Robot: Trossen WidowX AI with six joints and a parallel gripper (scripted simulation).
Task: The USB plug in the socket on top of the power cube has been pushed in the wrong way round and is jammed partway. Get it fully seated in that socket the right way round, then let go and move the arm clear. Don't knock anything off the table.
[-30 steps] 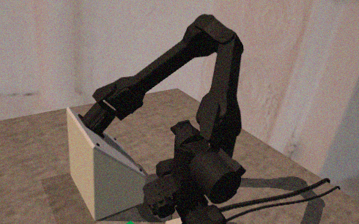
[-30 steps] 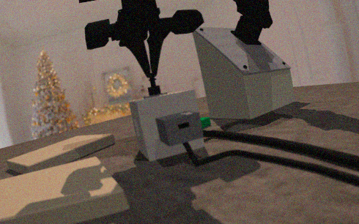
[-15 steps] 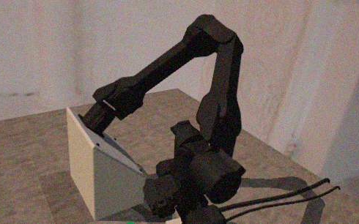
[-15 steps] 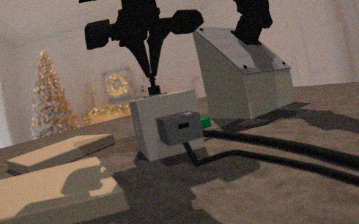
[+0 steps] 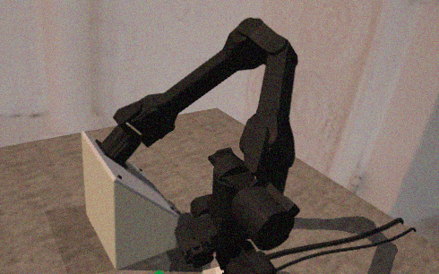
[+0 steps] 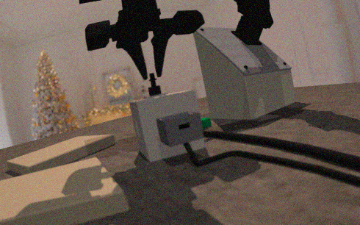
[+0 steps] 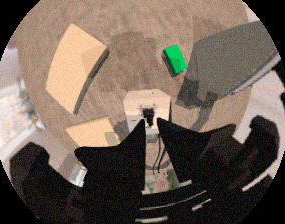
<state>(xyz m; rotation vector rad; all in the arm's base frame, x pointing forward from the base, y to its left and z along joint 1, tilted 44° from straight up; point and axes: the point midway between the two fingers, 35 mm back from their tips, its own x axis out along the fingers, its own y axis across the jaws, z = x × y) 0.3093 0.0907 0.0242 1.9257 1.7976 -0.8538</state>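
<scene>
The black USB plug lies 10 mm below my gripper tip. Round my gripper tip: green block: 100 mm behind, 80 mm to the right, 100 mm below.
</scene>
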